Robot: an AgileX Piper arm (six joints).
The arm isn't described. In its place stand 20 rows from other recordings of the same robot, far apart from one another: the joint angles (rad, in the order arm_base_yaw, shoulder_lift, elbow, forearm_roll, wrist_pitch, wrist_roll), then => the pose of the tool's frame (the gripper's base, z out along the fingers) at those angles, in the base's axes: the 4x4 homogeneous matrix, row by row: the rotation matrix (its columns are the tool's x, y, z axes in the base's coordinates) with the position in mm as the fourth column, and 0 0 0 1 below.
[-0.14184, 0.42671, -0.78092, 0.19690, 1.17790, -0.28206] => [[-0.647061, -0.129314, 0.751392, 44.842], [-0.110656, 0.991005, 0.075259, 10.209], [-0.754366, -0.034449, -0.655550, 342.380], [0, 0, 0, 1]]
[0.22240, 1.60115, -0.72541, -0.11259, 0.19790, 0.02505] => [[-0.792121, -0.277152, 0.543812, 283.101], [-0.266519, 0.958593, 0.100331, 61.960], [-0.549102, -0.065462, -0.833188, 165.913], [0, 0, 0, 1]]
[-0.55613, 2.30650, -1.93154, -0.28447, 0.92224, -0.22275] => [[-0.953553, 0.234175, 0.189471, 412.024], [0.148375, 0.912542, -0.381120, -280.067], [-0.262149, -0.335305, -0.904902, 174.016], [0, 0, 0, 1]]
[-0.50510, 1.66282, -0.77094, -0.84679, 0.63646, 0.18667] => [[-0.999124, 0.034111, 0.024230, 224.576], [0.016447, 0.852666, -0.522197, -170.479], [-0.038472, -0.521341, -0.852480, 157.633], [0, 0, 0, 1]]
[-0.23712, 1.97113, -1.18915, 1.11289, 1.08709, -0.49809] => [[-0.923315, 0.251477, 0.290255, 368.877], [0.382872, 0.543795, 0.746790, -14.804], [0.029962, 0.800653, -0.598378, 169.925], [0, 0, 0, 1]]
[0.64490, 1.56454, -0.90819, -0.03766, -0.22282, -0.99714] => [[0.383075, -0.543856, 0.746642, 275.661], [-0.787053, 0.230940, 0.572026, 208.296], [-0.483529, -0.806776, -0.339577, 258.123], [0, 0, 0, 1]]
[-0.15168, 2.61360, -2.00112, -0.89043, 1.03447, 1.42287] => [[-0.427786, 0.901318, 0.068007, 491.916], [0.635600, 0.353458, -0.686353, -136.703], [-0.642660, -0.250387, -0.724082, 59.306], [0, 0, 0, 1]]
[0.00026, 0.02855, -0.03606, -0.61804, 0.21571, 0.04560] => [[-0.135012, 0.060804, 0.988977, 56.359], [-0.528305, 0.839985, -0.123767, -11.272], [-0.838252, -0.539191, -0.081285, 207.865], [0, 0, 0, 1]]
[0.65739, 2.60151, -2.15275, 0.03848, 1.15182, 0.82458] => [[-0.983364, 0.180034, 0.024143, 401.458], [0.181226, 0.981419, 0.063032, 313.938], [-0.012347, 0.066359, -0.997719, 76.165], [0, 0, 0, 1]]
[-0.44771, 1.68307, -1.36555, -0.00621, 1.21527, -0.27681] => [[-0.979191, 0.170505, 0.110058, 297.720], [0.164771, 0.984547, -0.059312, -143.563], [-0.118470, -0.039943, -0.992154, 273.172], [0, 0, 0, 1]]
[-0.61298, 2.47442, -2.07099, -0.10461, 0.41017, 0.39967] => [[-0.337715, 0.734932, 0.588067, 455.036], [0.602817, 0.648708, -0.464532, -324.688], [-0.722883, 0.197617, -0.662108, 150.068], [0, 0, 0, 1]]
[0.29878, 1.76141, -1.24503, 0.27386, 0.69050, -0.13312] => [[-0.878646, -0.295062, 0.375394, 348.182], [-0.188095, 0.936529, 0.295862, 123.642], [-0.438864, 0.189348, -0.878376, 228.686], [0, 0, 0, 1]]
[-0.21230, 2.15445, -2.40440, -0.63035, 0.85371, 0.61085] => [[-0.288854, 0.642728, 0.709552, 472.412], [0.211637, 0.765677, -0.607411, -143.184], [-0.933688, -0.025286, -0.357194, 408.561], [0, 0, 0, 1]]
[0.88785, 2.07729, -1.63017, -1.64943, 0.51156, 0.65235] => [[0.220664, -0.370722, 0.902149, 342.853], [-0.898934, 0.281592, 0.335593, 351.059], [-0.378450, -0.885026, -0.271118, 258.804], [0, 0, 0, 1]]
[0.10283, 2.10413, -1.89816, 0.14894, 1.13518, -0.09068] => [[-0.939563, -0.169803, 0.297303, 453.208], [-0.124296, 0.978273, 0.165926, 59.076], [-0.319018, 0.118944, -0.940255, 253.103], [0, 0, 0, 1]]
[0.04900, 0.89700, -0.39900, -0.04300, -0.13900, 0.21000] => [[-0.273628, -0.009243, 0.961791, 180.050], [0.153412, 0.986733, 0.053129, 9.372], [-0.949522, 0.162088, -0.268580, 263.360], [0, 0, 0, 1]]
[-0.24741, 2.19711, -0.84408, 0.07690, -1.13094, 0.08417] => [[-0.094278, 0.324292, 0.941247, 369.810], [0.143888, 0.939970, -0.309439, -99.933], [-0.985093, 0.106261, -0.135281, 84.276], [0, 0, 0, 1]]
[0.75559, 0.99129, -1.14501, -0.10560, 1.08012, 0.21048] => [[-0.635440, -0.542810, 0.549156, 134.353], [-0.379932, 0.838952, 0.389630, 114.950], [-0.672210, 0.038944, -0.739335, 394.340], [0, 0, 0, 1]]
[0.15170, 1.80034, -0.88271, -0.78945, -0.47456, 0.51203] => [[-0.355659, -0.516501, 0.778931, 354.819], [-0.262240, 0.855093, 0.447265, 84.108], [-0.897071, -0.045193, -0.439568, 178.929], [0, 0, 0, 1]]
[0.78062, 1.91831, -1.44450, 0.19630, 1.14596, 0.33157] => [[-0.930447, -0.354372, -0.093211, 256.537], [-0.365228, 0.917447, 0.157794, 276.858], [0.029599, 0.180862, -0.983063, 211.727], [0, 0, 0, 1]]
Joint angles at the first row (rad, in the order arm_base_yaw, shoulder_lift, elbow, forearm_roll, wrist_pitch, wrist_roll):
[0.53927, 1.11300, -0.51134, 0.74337, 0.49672, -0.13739]
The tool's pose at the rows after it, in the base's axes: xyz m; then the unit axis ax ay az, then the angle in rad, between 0 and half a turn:
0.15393, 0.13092, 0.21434, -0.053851, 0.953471, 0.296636, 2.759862
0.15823, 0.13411, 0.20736, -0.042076, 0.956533, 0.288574, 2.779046
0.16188, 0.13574, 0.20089, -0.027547, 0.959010, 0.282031, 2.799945
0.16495, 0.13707, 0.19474, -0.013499, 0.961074, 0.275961, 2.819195
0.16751, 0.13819, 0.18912, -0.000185, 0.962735, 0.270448, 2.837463
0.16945, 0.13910, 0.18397, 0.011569, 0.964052, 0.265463, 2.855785
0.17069, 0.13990, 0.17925, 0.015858, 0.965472, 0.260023, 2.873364
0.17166, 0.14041, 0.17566, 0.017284, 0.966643, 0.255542, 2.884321
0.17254, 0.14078, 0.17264, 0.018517, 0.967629, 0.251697, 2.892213
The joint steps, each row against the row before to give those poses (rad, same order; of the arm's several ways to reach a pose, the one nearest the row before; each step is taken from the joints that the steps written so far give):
[0.02918, 0.04942, -0.00568, -0.01336, -0.02704, 0.02368]
[0.00779, 0.04106, -0.00285, -0.00205, -0.02145, 0.02121]
[0.00007, 0.03459, -0.00104, 0.00315, -0.01330, 0.01851]
[0.00016, 0.03136, -0.00029, 0.00358, -0.01252, 0.01794]
[0.00016, 0.02814, -0.00036, 0.00321, -0.01033, 0.01794]
[0.00001, 0.02490, -0.00008, 0.00350, -0.00695, 0.01575]
[0.00009, 0.02215, -0.00019, 0.00222, -0.00149, 0.00341]
[0.00000, 0.01665, 0.00002, 0.00138, -0.00243, -0.00136]
[-0.00001, 0.01396, 0.00008, 0.00096, -0.00336, -0.00126]

